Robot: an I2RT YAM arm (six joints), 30 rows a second.
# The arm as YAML. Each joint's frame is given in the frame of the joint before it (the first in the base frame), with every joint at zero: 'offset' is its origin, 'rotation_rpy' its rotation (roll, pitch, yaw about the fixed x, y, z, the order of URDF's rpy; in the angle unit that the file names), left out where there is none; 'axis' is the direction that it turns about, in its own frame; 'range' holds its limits. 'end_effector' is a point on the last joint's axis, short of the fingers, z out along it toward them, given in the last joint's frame.
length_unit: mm
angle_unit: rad
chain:
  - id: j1
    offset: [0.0, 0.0, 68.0]
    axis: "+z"
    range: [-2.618, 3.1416]
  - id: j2
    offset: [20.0, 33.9, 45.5]
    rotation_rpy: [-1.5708, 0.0, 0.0]
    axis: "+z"
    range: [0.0, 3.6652]
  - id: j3
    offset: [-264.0, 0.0, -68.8]
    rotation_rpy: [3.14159, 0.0, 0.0]
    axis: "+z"
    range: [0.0, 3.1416]
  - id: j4
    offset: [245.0, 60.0, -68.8]
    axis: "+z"
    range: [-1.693, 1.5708]
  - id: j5
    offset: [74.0, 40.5, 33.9]
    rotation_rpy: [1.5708, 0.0, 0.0]
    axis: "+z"
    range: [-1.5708, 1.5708]
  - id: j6
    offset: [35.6, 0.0, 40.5]
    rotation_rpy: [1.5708, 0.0, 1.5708]
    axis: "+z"
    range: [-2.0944, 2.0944]
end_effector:
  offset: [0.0, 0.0, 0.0]
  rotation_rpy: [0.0, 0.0, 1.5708]
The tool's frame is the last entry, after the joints.
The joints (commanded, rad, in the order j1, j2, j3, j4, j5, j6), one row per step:
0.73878, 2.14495, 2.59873, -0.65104, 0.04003, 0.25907
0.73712, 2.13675, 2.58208, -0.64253, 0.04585, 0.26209
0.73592, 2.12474, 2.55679, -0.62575, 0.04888, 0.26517
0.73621, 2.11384, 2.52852, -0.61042, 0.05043, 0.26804
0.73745, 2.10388, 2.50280, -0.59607, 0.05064, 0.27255
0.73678, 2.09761, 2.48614, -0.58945, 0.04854, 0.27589
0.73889, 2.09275, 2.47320, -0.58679, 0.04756, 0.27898
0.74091, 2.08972, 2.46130, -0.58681, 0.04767, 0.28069
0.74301, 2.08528, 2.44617, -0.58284, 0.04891, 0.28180
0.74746, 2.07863, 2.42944, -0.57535, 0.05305, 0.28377
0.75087, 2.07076, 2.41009, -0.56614, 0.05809, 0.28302
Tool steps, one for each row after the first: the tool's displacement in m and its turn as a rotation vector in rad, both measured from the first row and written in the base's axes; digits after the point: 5 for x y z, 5 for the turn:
0.00031, -0.00104, -0.00047, 0.00147, 0.00108, -0.00796
0.00037, -0.00188, -0.00101, 0.00573, 0.00003, -0.01273
0.00046, -0.00169, -0.00318, 0.00630, 0.00312, -0.01452
0.00016, -0.00120, -0.00516, 0.00872, 0.00695, -0.01437
0.00036, -0.00134, -0.00684, 0.00898, 0.01210, -0.01366
-0.00035, -0.00061, -0.00843, 0.00776, 0.01817, -0.01125
-0.00069, 0.00034, -0.01081, 0.00298, 0.02577, -0.00977
-0.00105, 0.00127, -0.01317, -0.00096, 0.03122, -0.00918
-0.00248, 0.00257, -0.01469, -0.00192, 0.03372, -0.00922
-0.00364, 0.00341, -0.01634, -0.00483, 0.03414, -0.01060

